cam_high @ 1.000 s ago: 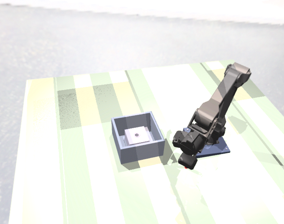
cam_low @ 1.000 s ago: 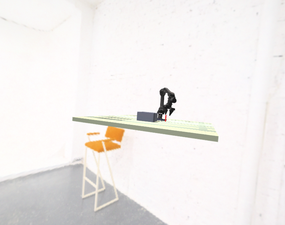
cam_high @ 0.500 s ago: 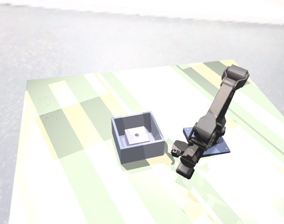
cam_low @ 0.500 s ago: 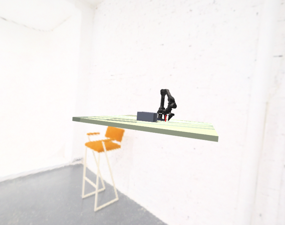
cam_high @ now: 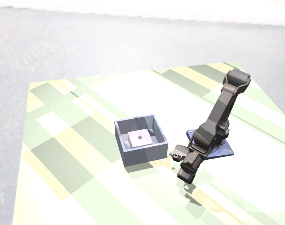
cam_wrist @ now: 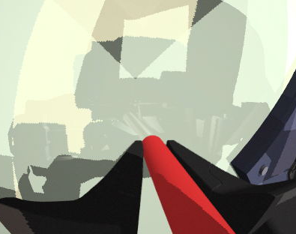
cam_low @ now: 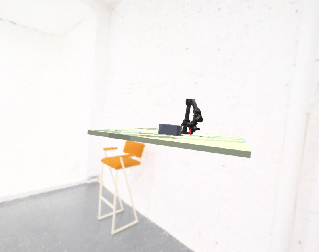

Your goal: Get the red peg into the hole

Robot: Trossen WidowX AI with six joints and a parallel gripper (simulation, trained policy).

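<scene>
Now: gripper tip 18 cm to the left of the pale plate, 16 cm short of it and 4 cm below it. Also, from my gripper tip: red peg 4 cm above; grey-blue box 18 cm to the right, 16 cm ahead, 2 cm above.
</scene>
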